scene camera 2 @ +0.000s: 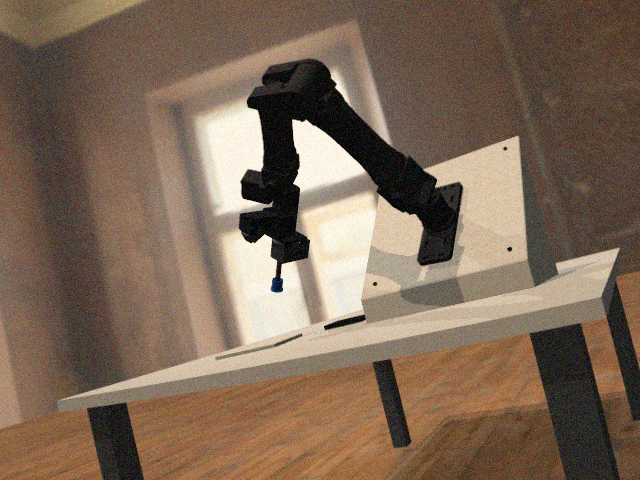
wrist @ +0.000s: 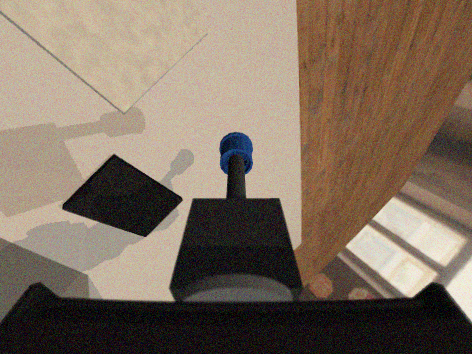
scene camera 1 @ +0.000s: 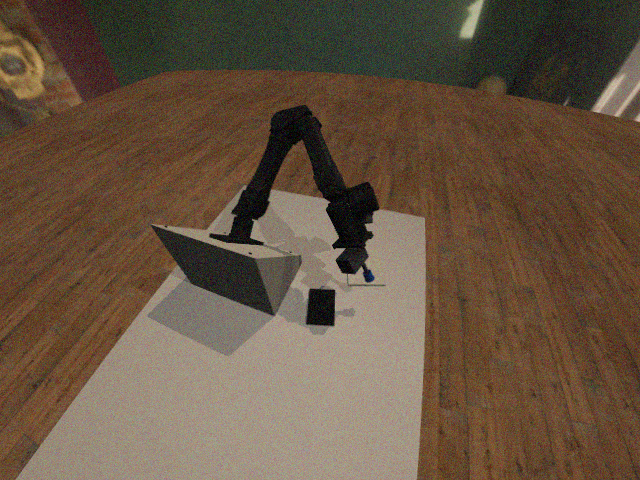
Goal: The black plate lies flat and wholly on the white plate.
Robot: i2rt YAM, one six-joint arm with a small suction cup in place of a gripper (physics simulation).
My suction cup (scene camera 1: 354, 256) holds nothing. The cup is 18 cm from the middle of a white plate (scene camera 1: 374, 262). A black plate (scene camera 1: 321, 306) rests on the table.
The black plate is seen too in the wrist view (wrist: 119, 195). The white plate also shows in the wrist view (wrist: 121, 56). My suction cup also shows in scene camera 2 (scene camera 2: 277, 286) and in the wrist view (wrist: 236, 141).
